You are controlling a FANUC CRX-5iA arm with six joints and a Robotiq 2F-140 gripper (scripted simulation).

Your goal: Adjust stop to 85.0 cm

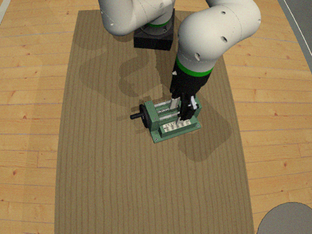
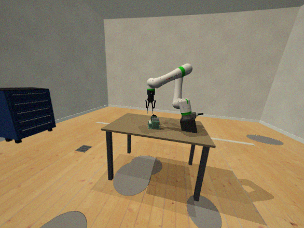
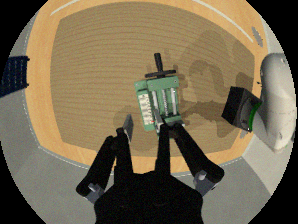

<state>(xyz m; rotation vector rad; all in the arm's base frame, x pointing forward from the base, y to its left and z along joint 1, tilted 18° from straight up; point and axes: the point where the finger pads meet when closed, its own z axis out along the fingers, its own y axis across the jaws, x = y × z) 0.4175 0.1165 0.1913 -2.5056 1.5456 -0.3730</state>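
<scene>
Now: hand 10 cm above the stop block, 8 cm past it and 4 cm to the right of it.
</scene>
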